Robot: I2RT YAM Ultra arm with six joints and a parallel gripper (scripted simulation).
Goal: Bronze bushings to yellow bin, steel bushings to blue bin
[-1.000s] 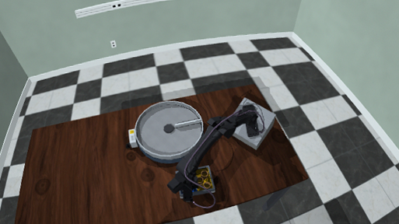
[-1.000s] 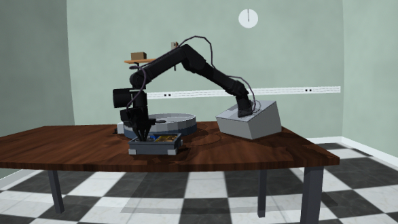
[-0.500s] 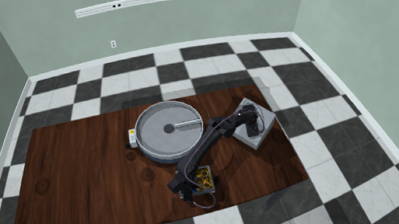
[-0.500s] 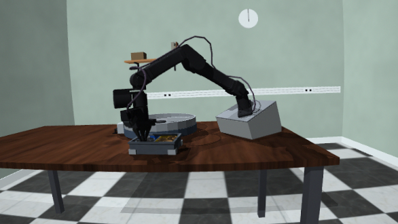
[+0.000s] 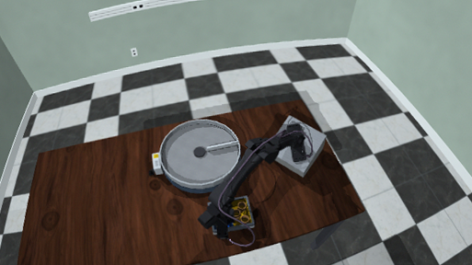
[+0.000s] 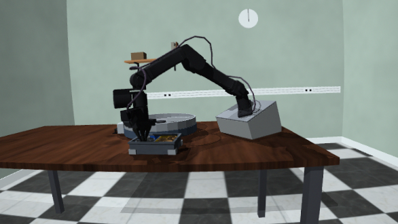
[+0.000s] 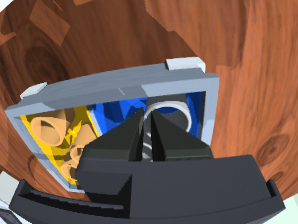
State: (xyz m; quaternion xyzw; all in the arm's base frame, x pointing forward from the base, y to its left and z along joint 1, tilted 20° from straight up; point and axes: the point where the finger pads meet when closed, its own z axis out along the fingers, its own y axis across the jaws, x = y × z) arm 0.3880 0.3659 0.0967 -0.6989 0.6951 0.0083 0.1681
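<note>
The blue bin is 40 mm to the right of my hand, 20 mm below it and 10 mm ahead of it. Also, from my hand: grey turntable 390 mm to the right, 120 mm ahead, 10 mm above; yellow bin 80 mm behind, 50 mm to the right, 20 mm below; bin tray 50 mm to the right, 40 mm behind, 20 mm below.
</note>
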